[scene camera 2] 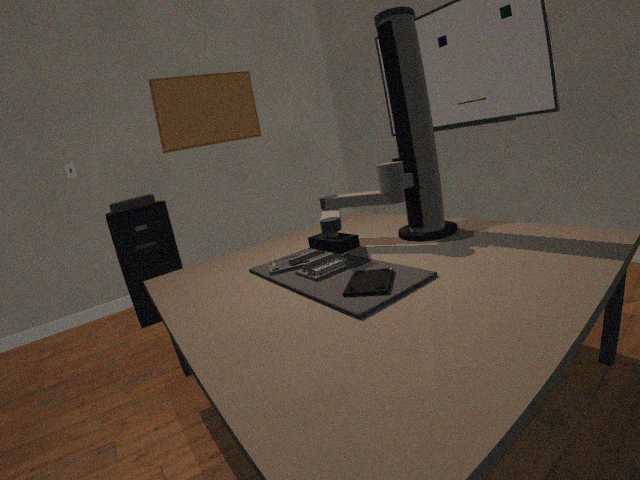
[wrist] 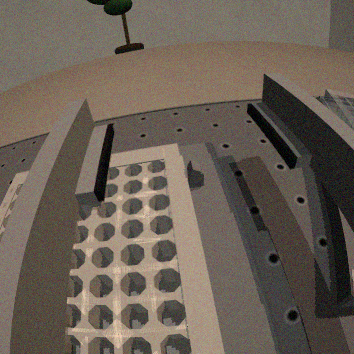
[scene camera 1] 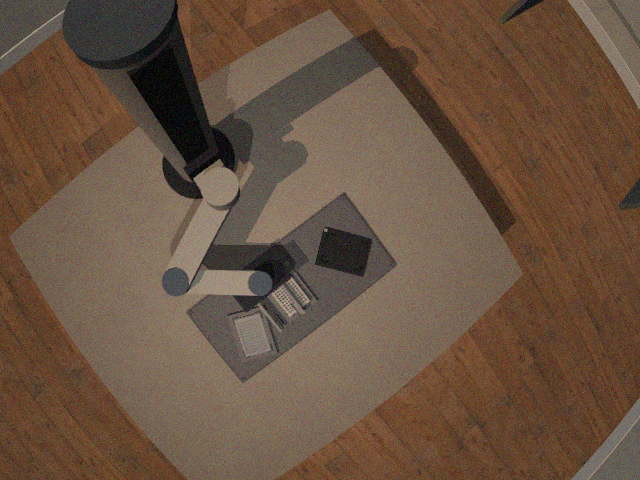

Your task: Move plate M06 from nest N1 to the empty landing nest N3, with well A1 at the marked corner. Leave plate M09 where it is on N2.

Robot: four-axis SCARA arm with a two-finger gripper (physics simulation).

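A white well plate (scene camera 1: 281, 301) (scene camera 2: 325, 267) (wrist: 117, 270) sits in the middle nest. A paler plate (scene camera 1: 252, 333) (scene camera 2: 279, 267) (wrist: 340, 110) sits in the nest at lower left in the first scene view. I cannot read names on plates or nests, so which is M06 or M09 is unclear. A black nest (scene camera 1: 343, 251) (scene camera 2: 369, 282), empty, with a light mark at one corner, matches N3. My gripper (scene camera 1: 284, 305) (wrist: 179, 99) is open, its fingers apart and empty. It is off-centre: one finger is above the white plate, the other over the gap toward the paler plate.
The nests stand on a dark grey perforated board (scene camera 1: 248, 369) (scene camera 2: 325, 299) on the table (scene camera 1: 403, 310) (scene camera 2: 336, 372). The arm's tall column (scene camera 1: 155, 103) (scene camera 2: 421, 129) rises behind the board. The arm's shadow falls across part of the board.
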